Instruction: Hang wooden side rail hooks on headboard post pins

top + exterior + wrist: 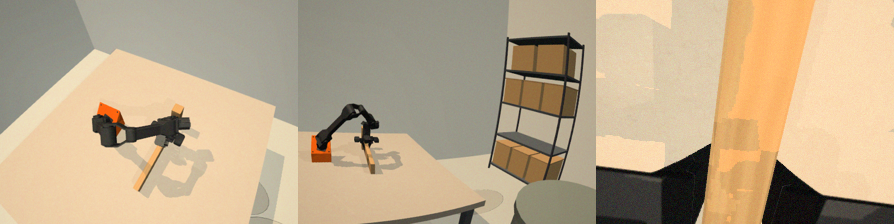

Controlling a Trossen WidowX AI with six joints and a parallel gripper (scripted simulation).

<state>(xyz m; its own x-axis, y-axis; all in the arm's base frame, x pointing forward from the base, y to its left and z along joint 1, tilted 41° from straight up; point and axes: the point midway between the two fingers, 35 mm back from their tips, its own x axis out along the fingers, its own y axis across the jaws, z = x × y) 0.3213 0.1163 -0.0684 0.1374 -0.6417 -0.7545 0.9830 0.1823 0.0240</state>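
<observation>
The headboard post lies 2 cm behind my gripper tip, 13 cm to the left of it and 4 cm above it.
</observation>
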